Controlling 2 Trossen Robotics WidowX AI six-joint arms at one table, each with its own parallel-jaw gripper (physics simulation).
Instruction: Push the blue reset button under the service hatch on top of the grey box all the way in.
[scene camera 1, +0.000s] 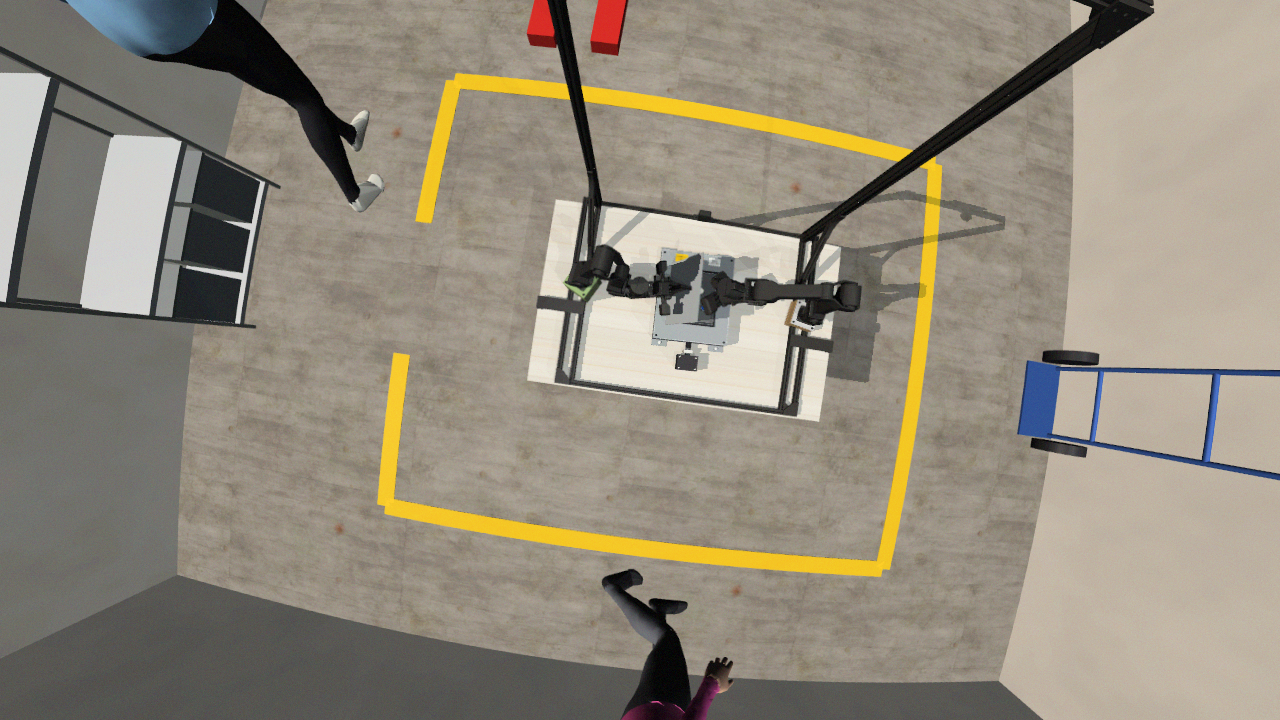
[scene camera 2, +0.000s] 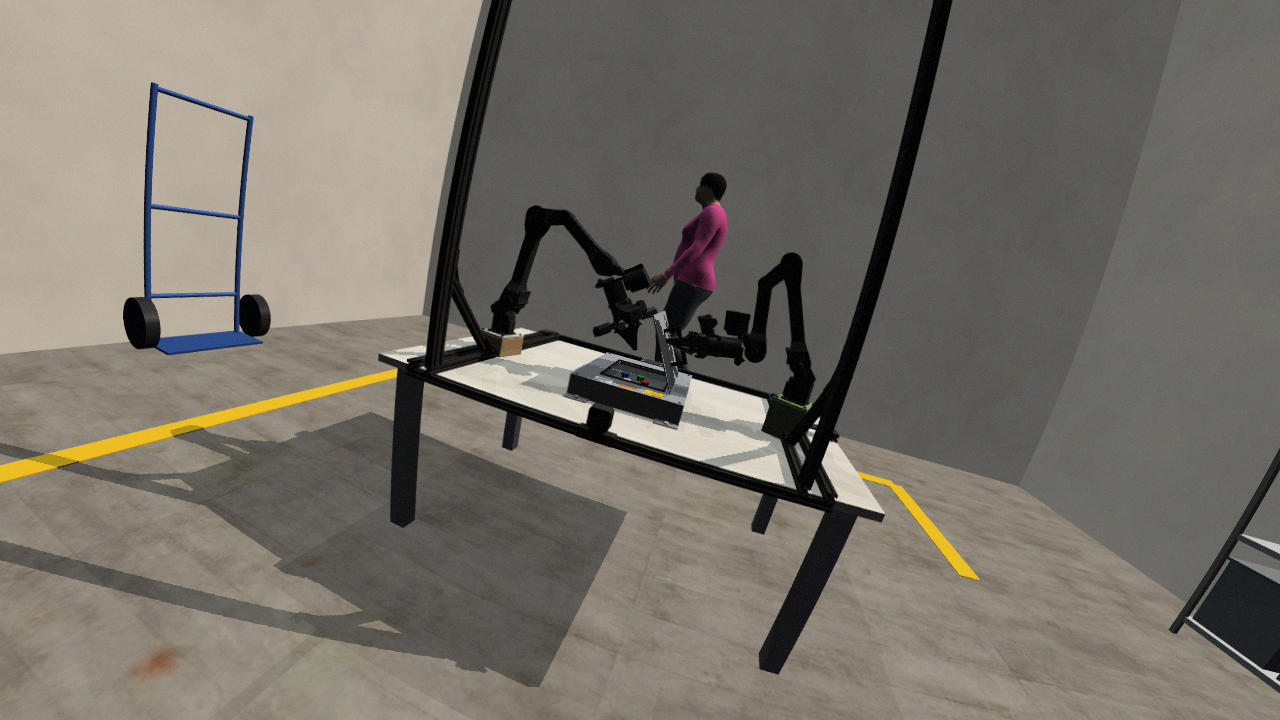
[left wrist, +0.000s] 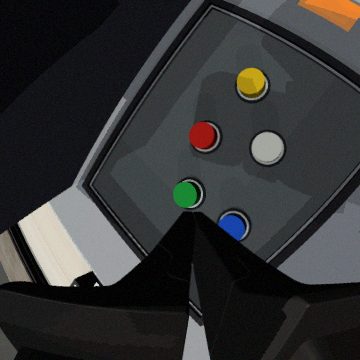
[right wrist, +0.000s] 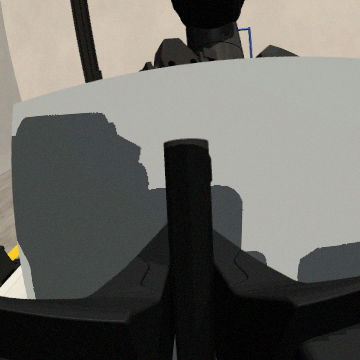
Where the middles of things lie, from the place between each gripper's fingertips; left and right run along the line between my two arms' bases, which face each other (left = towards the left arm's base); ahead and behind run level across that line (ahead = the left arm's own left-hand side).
My right hand is 3 cm past the white button (left wrist: 266, 146), 7 cm to the right of it and 14 cm above it.
The white button is 80 mm below my left hand, 50 mm behind it and 10 mm to the right of it.
